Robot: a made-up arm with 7 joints.
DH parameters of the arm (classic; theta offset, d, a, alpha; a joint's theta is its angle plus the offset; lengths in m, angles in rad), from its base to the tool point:
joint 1: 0 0.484 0 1.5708
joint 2: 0 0.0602 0 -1.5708
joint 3: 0 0.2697 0.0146 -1.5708
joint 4: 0 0.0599 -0.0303 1.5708
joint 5: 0 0.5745 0 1.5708
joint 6: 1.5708 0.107 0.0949 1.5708
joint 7: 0 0.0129 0 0
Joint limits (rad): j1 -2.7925..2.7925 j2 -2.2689..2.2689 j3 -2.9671..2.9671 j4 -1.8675..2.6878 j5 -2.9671..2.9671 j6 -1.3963..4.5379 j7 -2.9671..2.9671
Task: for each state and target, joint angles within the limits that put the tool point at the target. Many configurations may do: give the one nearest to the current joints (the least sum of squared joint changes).
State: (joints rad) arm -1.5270 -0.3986 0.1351 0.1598 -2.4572 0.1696 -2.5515
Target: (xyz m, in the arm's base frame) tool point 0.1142 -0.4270 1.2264
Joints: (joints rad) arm -1.7412 0.1702 0.1377 1.0125 -2.6317 0.5294 -2.5515
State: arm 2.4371 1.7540 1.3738 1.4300 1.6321 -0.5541 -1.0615
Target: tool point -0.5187 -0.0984 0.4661
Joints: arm 1.9113 1.7827 1.4213 2.0093 1.5827 -0.5362 -1.0615
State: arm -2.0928 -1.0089 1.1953 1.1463 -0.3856 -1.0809 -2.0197
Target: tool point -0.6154 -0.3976 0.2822
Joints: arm -2.7925 -1.0927 0.5522 1.0881 -0.4404 -1.1678 -2.0197
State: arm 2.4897 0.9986 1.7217 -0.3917 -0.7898 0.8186 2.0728
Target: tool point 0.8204 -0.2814 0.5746
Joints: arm 2.1194 1.2759 1.4445 -0.6672 -0.8278 1.0755 2.0728
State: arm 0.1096 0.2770 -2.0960 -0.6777 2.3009 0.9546 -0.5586
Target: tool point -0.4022 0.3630 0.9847
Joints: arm 0.3864 0.6555 -1.6891 -1.2938 2.1684 1.1504 -0.5586
